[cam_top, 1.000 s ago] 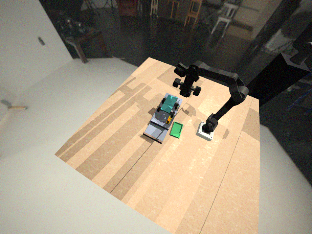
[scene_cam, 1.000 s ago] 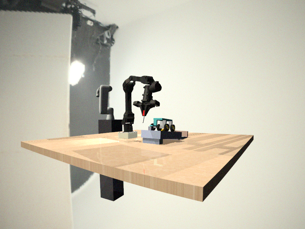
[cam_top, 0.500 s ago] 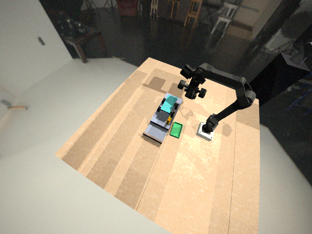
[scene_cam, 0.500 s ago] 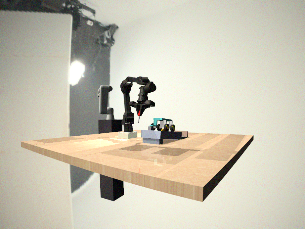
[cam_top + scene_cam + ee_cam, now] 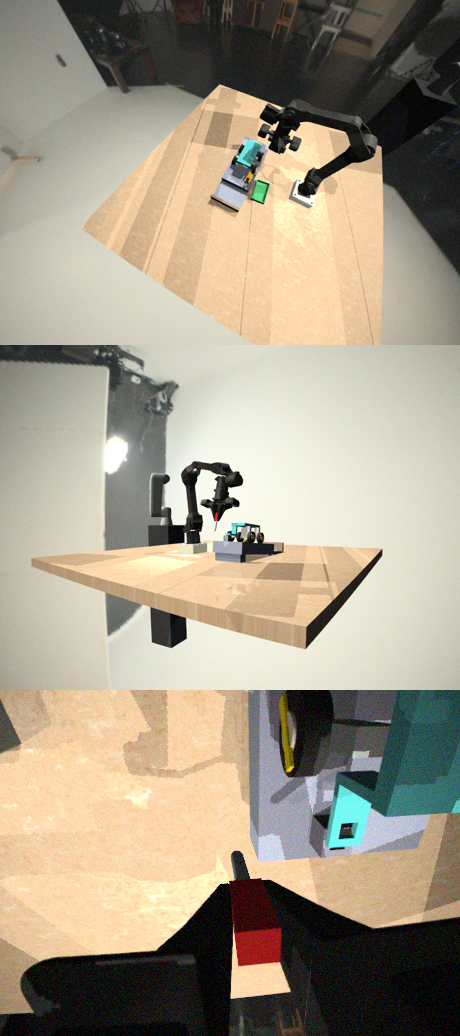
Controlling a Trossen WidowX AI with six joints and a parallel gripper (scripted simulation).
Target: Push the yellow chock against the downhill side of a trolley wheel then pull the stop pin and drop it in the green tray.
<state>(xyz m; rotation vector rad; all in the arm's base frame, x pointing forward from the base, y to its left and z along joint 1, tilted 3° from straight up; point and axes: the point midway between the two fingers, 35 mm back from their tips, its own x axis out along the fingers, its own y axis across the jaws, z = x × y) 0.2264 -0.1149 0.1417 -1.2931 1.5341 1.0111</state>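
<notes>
The green tray is 19 cm to the left of my gripper tip, 18 cm below it and 1 cm behind it. The rest, counted from my gripper tip: yellow chock 17 cm to the left, 9 cm below, 7 cm ahead; trolley 11 cm ahead, 8 cm to the left, 6 cm below; red-headed stop pin right at my gripper tip.
</notes>
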